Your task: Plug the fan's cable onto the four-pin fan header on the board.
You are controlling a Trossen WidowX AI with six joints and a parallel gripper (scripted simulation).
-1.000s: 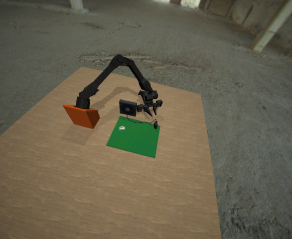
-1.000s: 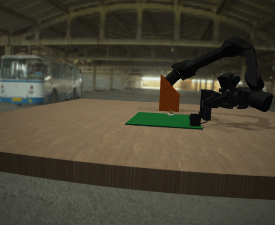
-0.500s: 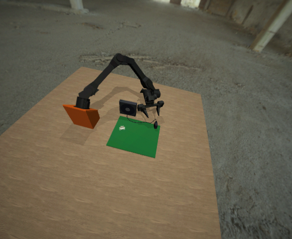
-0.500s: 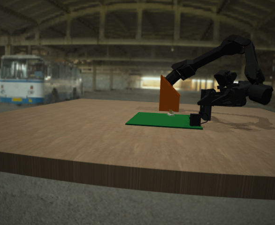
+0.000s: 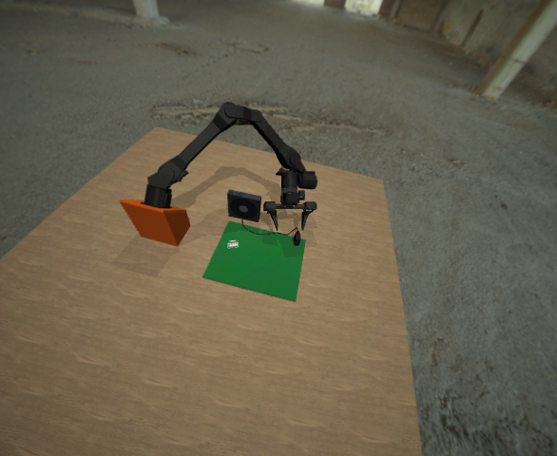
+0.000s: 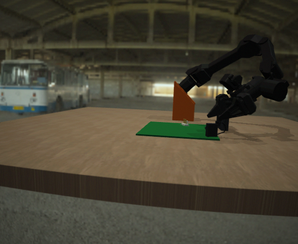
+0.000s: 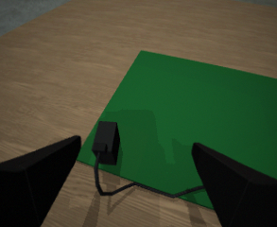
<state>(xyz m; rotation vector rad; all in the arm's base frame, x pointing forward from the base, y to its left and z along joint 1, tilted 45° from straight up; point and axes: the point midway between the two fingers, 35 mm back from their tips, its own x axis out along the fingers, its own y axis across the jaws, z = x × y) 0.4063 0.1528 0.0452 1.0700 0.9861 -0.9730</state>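
The black plug lies 3 cm below my gripper tip and 3 cm ahead of it. From my gripper tip the other things lie so: green board (11 cm to the right, 8 cm behind, 7 cm below); white four-pin fan header (18 cm behind, 9 cm to the right, 6 cm below); black fan (19 cm behind, 5 cm to the left).
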